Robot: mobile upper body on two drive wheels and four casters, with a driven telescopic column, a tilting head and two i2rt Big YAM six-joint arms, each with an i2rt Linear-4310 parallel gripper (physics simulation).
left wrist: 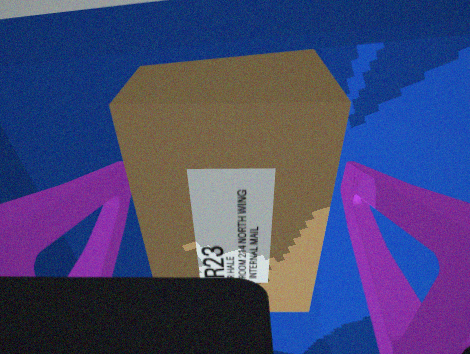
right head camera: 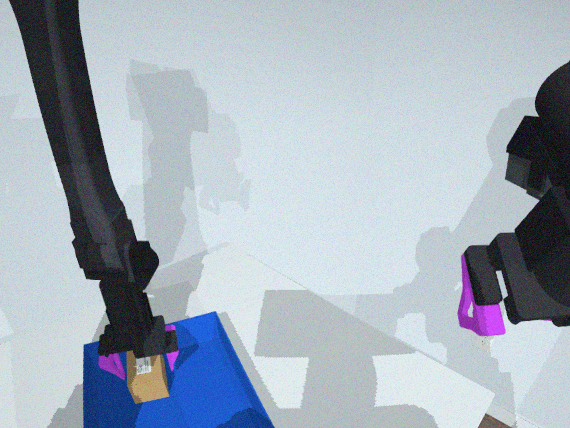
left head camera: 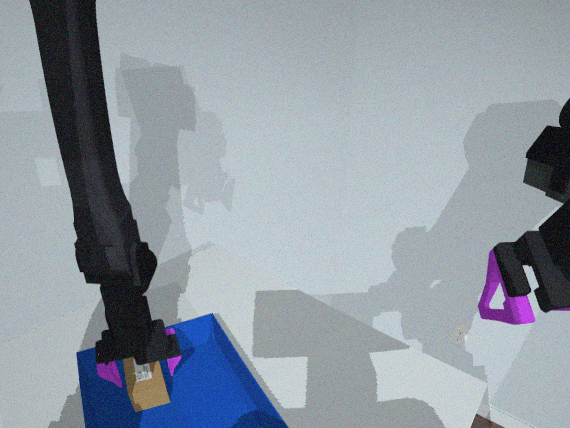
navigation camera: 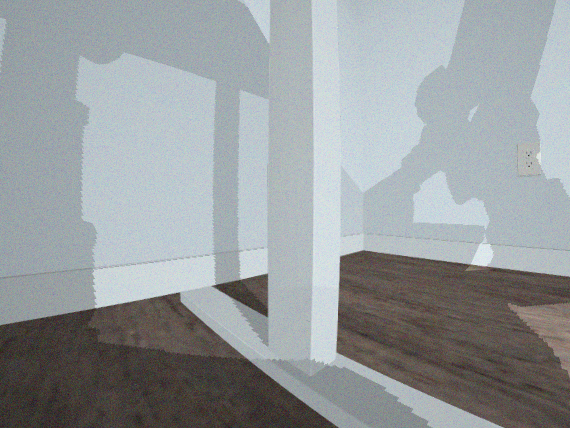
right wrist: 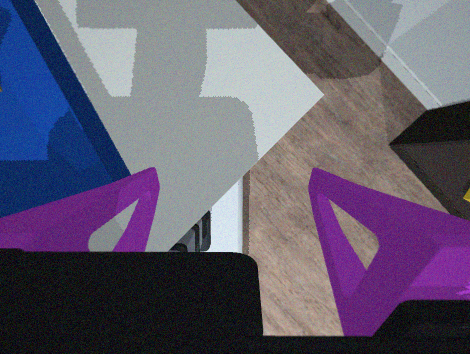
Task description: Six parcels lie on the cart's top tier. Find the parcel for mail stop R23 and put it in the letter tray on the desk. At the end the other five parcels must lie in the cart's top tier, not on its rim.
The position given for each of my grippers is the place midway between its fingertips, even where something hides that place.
Note:
In view: my left gripper [left head camera: 146, 379], my right gripper [right head camera: 501, 316], a blue letter tray [right head camera: 208, 377] and a white desk [right head camera: 302, 354].
The blue letter tray also shows in the left wrist view [left wrist: 398, 71], in the left head camera view [left head camera: 211, 377] and in the right wrist view [right wrist: 62, 148]. My left gripper shows as well in the left wrist view [left wrist: 236, 175] and in the right head camera view [right head camera: 148, 372]. My right gripper shows as well in the left head camera view [left head camera: 514, 308] and in the right wrist view [right wrist: 234, 177]. The navigation camera view misses the blue letter tray: it is out of frame.

